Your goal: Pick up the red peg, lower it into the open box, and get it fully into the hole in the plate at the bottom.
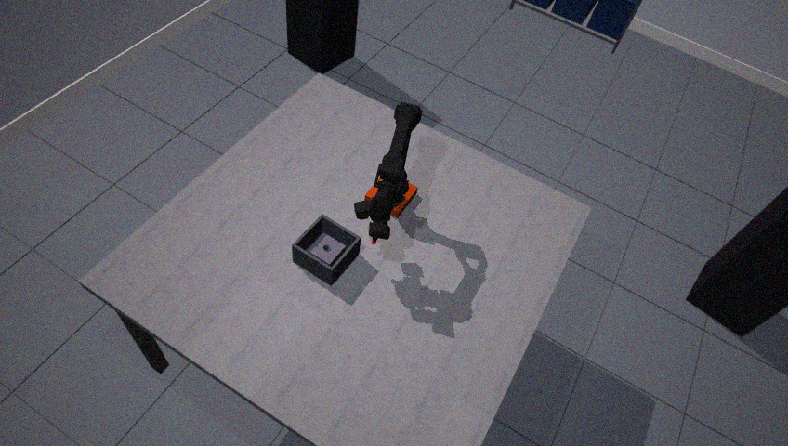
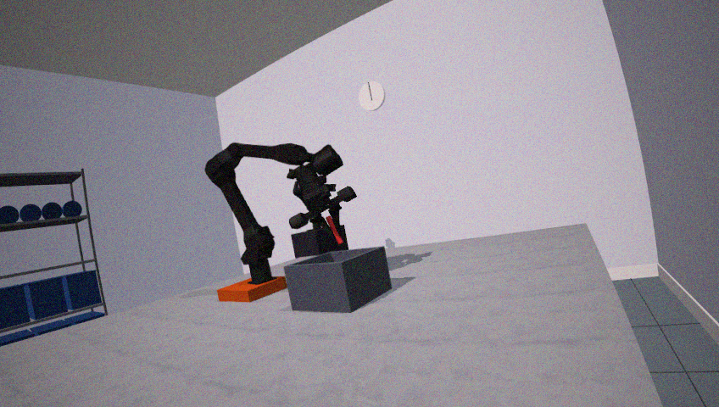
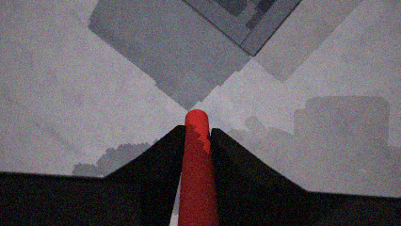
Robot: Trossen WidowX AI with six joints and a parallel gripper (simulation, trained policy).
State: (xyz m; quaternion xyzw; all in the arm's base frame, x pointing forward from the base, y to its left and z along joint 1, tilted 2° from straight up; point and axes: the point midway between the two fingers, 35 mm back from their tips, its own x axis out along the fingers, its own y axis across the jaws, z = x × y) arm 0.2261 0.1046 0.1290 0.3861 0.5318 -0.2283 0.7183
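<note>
Now: the plate 11 cm to the right of my gripper tip, 10 cm ahead of it and 8 cm below it. Also, from my gripper tip: dark grey box (11 cm to the right, 10 cm below, 10 cm ahead); red peg (2 cm above, 1 cm behind).
</note>
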